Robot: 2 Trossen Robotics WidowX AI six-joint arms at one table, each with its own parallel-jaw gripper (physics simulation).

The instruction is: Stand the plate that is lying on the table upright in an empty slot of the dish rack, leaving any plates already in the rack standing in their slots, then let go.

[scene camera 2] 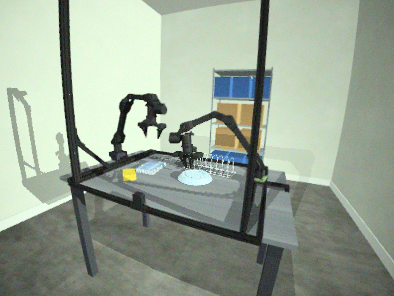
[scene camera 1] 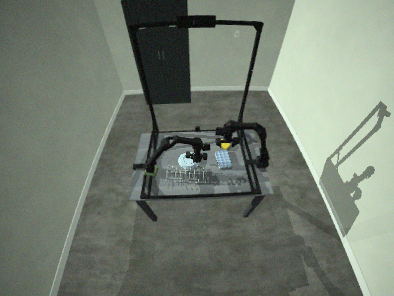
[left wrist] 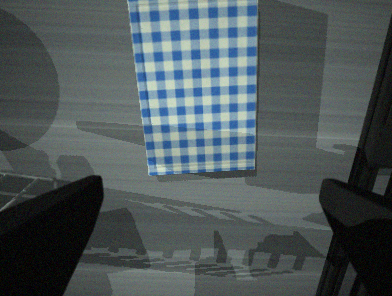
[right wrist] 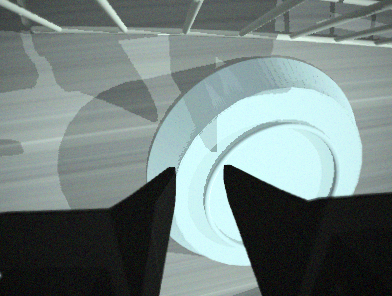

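Seen in the pictures: left gripper, fingertip midpoint: [scene camera 2: 151, 138] [scene camera 1: 226, 147] [left wrist: 212, 187]; right gripper, fingertip midpoint: [scene camera 2: 188, 168] [right wrist: 199, 172]; left arm's base at its link origin: [scene camera 2: 118, 151] [scene camera 1: 262, 160]; right arm's base at its link origin: [scene camera 2: 256, 176] [scene camera 1: 150, 169].
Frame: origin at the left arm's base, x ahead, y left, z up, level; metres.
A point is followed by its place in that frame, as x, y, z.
A pale blue plate [scene camera 1: 185, 161] {0.705, 0.048, -0.031} [scene camera 2: 195, 177] {0.707, -0.032, -0.029} [right wrist: 280, 165] {0.677, 0.040, -0.031} lies flat on the table, a round ring showing on its upper side. The wire dish rack [scene camera 2: 217, 165] {0.759, 0.132, 0.006} [left wrist: 30, 176] {0.543, 0.125, -0.054} [right wrist: 150, 33] {0.585, 0.125, -0.054} stands beside it; I can make out no plate standing in it, though its slots are small or cut off in these views. My right gripper [scene camera 1: 196, 156] {0.614, 0.045, -0.017} [scene camera 2: 189, 164] {0.614, 0.045, -0.017} [right wrist: 199, 172] {0.614, 0.045, -0.017} is partly open and empty, pointing down over the side of the plate; its fingers hide part of the plate in the right wrist view. My left gripper [scene camera 1: 227, 142] {0.359, 0.000, 0.143} [scene camera 2: 153, 136] {0.359, 0.000, 0.143} [left wrist: 212, 187] {0.359, 0.000, 0.143} is wide open and empty, high above the table.
A blue-and-white checked cloth [scene camera 1: 223, 160] {0.360, 0.008, -0.032} [scene camera 2: 151, 166] {0.380, -0.032, -0.032} [left wrist: 200, 90] {0.359, -0.015, -0.032} lies on the table below my left gripper. A yellow object [scene camera 1: 225, 145] {0.339, -0.168, -0.028} [scene camera 2: 129, 174] {0.385, -0.215, -0.027} lies near the cloth. A black frame [scene camera 1: 252, 70] {0.194, -0.401, 0.638} [scene camera 2: 65, 90] {0.215, -0.433, 0.419} stands around the table, with uprights and edge rails.
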